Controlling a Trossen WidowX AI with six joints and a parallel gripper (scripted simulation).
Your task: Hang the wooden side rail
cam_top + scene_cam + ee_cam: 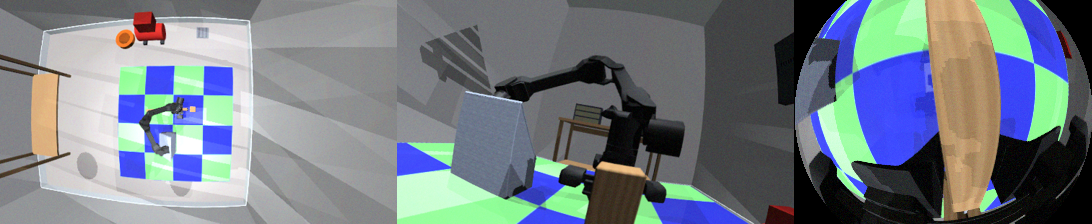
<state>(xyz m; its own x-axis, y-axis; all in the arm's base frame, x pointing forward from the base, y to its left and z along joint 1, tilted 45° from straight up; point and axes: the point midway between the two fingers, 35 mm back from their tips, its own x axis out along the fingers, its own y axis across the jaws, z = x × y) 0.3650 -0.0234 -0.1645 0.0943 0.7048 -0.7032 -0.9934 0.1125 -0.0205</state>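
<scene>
My gripper tip is 1 cm past the headboard post, 13 cm to the left of it and 4 cm below it.
</scene>
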